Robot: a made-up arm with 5 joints. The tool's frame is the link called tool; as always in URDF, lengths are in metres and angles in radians. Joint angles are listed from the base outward. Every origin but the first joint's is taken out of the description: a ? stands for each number. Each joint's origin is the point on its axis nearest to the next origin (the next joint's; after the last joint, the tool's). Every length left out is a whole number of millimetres.
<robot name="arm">
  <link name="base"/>
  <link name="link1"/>
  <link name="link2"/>
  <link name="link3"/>
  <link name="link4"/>
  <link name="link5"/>
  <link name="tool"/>
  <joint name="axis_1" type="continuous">
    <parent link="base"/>
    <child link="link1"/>
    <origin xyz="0.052 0 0.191" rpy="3.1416 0 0"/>
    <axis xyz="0 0 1"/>
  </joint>
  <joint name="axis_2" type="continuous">
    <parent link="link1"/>
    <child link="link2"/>
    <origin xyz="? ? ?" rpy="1.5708 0 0"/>
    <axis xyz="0 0 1"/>
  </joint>
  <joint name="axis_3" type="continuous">
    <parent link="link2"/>
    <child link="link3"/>
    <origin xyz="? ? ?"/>
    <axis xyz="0 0 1"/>
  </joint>
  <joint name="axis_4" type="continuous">
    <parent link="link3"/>
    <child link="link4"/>
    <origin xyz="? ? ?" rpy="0 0 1.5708"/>
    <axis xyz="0 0 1"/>
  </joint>
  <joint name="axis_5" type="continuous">
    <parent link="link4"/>
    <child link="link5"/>
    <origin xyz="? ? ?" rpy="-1.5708 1.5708 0"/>
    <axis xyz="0 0 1"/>
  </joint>
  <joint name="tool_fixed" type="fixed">
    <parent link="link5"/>
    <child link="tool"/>
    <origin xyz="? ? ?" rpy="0 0 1.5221"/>
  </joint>
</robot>
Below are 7 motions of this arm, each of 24 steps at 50 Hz.
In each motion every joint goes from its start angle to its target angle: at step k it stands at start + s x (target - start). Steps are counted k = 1, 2, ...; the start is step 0. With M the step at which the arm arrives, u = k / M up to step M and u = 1 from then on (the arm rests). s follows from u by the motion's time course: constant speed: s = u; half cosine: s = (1 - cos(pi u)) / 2; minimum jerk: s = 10 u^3 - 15 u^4 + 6 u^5.
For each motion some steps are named. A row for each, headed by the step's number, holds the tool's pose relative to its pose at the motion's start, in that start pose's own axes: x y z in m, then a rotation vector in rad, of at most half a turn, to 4 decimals.
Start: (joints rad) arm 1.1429 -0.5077 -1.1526 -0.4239 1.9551
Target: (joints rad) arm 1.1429 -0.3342 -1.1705 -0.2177 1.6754
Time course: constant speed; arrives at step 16
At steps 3, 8, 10, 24:
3: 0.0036 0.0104 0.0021 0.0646 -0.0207 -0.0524
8: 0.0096 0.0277 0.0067 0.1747 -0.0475 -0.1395
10: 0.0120 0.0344 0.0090 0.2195 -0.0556 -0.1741
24: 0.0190 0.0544 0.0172 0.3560 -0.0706 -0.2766

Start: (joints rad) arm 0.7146 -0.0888 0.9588 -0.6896 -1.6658
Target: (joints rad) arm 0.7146 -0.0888 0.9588 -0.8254 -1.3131
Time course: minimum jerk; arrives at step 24
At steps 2, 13, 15, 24:
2: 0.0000 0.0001 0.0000 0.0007 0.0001 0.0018
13: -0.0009 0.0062 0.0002 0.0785 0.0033 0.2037
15: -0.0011 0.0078 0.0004 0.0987 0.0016 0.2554
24: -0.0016 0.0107 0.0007 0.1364 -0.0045 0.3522

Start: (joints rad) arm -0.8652 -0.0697 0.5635 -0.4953 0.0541
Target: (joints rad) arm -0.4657 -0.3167 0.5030 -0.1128 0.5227
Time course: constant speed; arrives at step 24
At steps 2, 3, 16, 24:
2: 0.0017 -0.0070 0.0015 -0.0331 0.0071 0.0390
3: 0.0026 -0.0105 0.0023 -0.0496 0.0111 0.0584
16: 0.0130 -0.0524 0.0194 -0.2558 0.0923 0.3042
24: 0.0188 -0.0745 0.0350 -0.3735 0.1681 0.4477

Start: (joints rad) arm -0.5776 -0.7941 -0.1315 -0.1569 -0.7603
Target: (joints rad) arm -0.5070 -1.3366 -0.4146 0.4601 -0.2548
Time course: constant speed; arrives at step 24
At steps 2, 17, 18, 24:
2: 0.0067 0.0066 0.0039 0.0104 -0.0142 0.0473
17: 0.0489 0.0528 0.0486 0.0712 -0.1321 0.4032
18: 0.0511 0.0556 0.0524 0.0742 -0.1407 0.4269
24: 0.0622 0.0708 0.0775 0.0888 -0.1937 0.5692

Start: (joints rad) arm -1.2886 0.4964 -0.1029 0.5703 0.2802
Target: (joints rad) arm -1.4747 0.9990 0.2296 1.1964 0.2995
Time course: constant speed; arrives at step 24
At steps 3, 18, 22, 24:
3: -0.0187 0.0098 -0.0099 0.0533 0.1751 0.0227
18: -0.1110 0.0470 -0.0116 0.2672 1.0612 0.1595
22: -0.1304 0.0523 -0.0012 0.3069 1.3007 0.1986
24: -0.1387 0.0542 0.0051 0.3236 1.4210 0.2179

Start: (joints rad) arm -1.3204 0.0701 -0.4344 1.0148 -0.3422
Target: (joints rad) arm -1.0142 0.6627 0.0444 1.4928 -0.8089
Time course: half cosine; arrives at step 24
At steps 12, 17, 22, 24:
12: -0.0643 -0.0586 -0.0377 -0.4477 0.6400 -0.3566
17: -0.1039 -0.0863 -0.0328 -0.7523 1.0092 -0.5765
22: -0.1239 -0.0974 -0.0228 -0.9397 1.2234 -0.6935
24: -0.1256 -0.0983 -0.0217 -0.9579 1.2439 -0.7039

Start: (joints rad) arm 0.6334 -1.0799 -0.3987 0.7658 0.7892
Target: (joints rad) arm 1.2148 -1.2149 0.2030 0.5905 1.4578
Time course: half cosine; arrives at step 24
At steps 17, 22, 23, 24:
17: -0.0473 0.0098 0.0010 -0.0121 0.4618 0.7914
22: -0.0591 0.0094 0.0050 0.0125 0.5772 0.9487
23: -0.0599 0.0093 0.0053 0.0146 0.5856 0.9596
24: -0.0602 0.0093 0.0054 0.0154 0.5884 0.9632

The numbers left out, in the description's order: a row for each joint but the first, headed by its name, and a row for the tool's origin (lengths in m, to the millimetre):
axis_2: 0.039 0 0
axis_3: 0.027 -0.107 0
axis_4: 0.081 -0.003 0
axis_5: 0 -0.08 0
tool: 0 0 0

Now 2 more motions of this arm.
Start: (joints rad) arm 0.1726 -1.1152 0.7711 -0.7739 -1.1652
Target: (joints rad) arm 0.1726 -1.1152 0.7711 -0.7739 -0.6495
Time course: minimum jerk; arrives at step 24
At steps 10, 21, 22, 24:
10: 0.0000 0.0000 0.0000 0.0000 0.0000 0.1788
21: 0.0000 0.0000 0.0000 0.0000 0.0000 0.5074
22: 0.0000 0.0000 0.0000 0.0000 0.0000 0.5131
24: 0.0000 0.0000 0.0000 0.0000 0.0000 0.5157

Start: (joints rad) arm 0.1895 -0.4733 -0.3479 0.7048 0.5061
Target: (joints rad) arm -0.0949 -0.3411 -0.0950 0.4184 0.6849
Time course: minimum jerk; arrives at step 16
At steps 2, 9, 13, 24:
2: -0.0001 0.0008 -0.0006 0.0048 -0.0006 0.0023
9: -0.0045 0.0350 -0.0174 0.1819 -0.0328 0.0948
13: -0.0068 0.0568 -0.0227 0.2797 -0.0595 0.1501
24: -0.0071 0.0600 -0.0232 0.2938 -0.0639 0.1584

